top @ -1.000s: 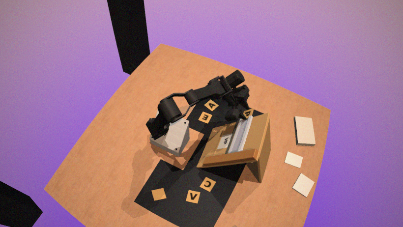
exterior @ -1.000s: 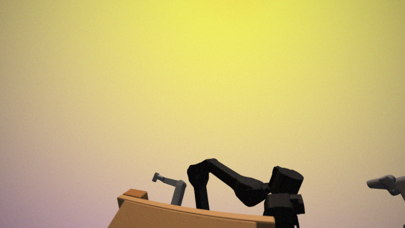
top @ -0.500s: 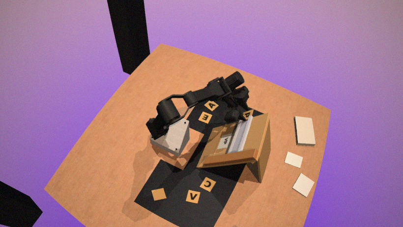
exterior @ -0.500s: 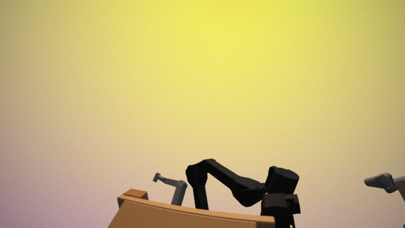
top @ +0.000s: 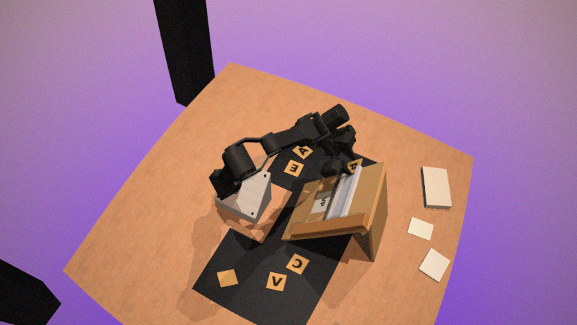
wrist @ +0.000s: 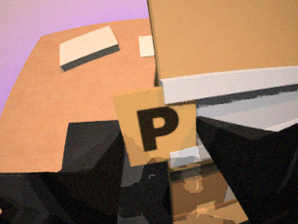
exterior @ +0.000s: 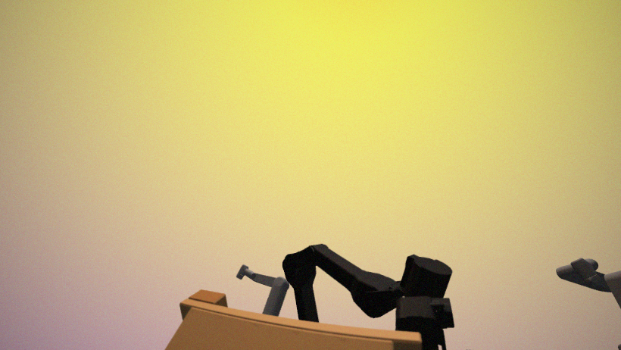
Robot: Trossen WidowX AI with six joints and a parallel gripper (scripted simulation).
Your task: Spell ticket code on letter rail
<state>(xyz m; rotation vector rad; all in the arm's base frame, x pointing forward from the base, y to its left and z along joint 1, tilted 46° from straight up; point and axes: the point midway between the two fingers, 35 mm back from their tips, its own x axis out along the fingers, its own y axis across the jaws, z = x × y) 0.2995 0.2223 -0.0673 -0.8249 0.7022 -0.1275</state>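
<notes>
Right now my gripper tip is 120 mm to the left of the white ticket, 70 mm above it and 40 mm past it. Round my gripper tip: black mat: 200 mm to the right, 170 mm below, 130 mm behind; p tile: right at my gripper tip; e tile: 210 mm behind, 170 mm below, 10 mm to the left.
</notes>
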